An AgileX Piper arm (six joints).
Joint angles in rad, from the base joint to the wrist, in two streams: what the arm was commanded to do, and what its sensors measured. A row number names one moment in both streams.
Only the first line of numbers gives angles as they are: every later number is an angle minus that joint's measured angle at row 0.
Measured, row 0:
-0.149, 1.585, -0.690, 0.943, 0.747, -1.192
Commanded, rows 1 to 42:
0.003, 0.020, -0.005, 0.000, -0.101, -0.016
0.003, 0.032, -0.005, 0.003, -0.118, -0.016
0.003, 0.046, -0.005, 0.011, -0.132, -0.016
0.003, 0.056, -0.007, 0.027, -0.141, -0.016
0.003, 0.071, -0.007, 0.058, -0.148, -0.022
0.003, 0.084, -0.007, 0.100, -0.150, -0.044
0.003, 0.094, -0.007, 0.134, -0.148, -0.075
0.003, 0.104, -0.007, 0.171, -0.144, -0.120
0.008, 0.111, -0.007, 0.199, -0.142, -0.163
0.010, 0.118, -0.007, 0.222, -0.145, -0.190
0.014, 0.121, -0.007, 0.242, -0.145, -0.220
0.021, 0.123, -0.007, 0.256, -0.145, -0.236
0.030, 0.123, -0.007, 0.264, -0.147, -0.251
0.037, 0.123, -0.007, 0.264, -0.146, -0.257
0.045, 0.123, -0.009, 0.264, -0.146, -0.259
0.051, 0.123, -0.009, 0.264, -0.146, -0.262
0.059, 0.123, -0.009, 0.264, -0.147, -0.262
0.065, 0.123, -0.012, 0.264, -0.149, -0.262
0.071, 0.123, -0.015, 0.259, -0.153, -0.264
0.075, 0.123, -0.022, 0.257, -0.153, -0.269
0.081, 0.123, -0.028, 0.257, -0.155, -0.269
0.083, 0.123, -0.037, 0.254, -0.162, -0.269
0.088, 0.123, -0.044, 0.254, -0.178, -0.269
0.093, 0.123, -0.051, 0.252, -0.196, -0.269
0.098, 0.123, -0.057, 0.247, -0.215, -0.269
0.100, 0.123, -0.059, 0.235, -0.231, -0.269
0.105, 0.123, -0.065, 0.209, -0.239, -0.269
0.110, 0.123, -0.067, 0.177, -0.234, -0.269
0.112, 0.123, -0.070, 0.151, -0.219, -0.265
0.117, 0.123, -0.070, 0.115, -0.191, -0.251
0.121, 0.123, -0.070, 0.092, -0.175, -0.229
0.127, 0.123, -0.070, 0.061, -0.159, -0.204
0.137, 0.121, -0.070, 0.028, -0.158, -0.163
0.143, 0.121, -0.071, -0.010, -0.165, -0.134
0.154, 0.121, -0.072, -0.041, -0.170, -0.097
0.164, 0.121, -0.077, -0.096, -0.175, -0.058
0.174, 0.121, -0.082, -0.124, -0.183, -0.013
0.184, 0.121, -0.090, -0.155, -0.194, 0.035
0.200, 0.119, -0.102, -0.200, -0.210, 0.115
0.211, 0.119, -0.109, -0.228, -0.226, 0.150
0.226, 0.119, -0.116, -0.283, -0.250, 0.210
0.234, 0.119, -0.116, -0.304, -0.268, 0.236
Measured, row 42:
0.204, 0.124, -0.105, -0.203, -0.229, 0.108
